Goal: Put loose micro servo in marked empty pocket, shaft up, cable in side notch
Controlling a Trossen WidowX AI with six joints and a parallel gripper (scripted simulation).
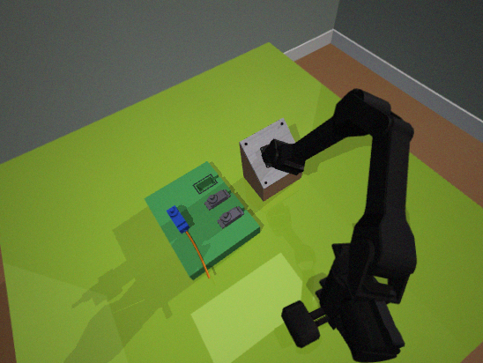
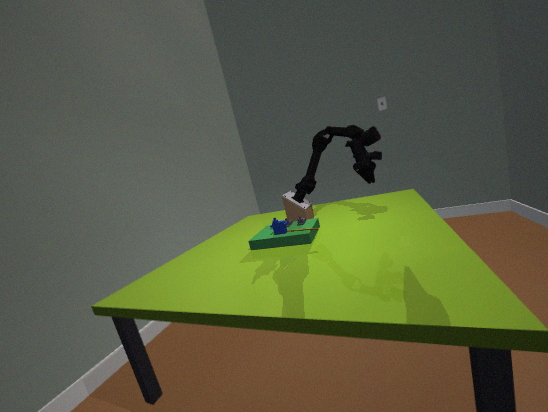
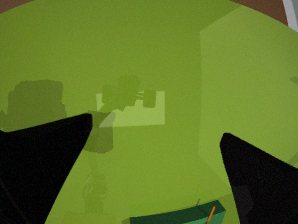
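Now: the green deck 170 mm ahead of my gripper tip, 410 mm to the right of it and 160 mm below it.
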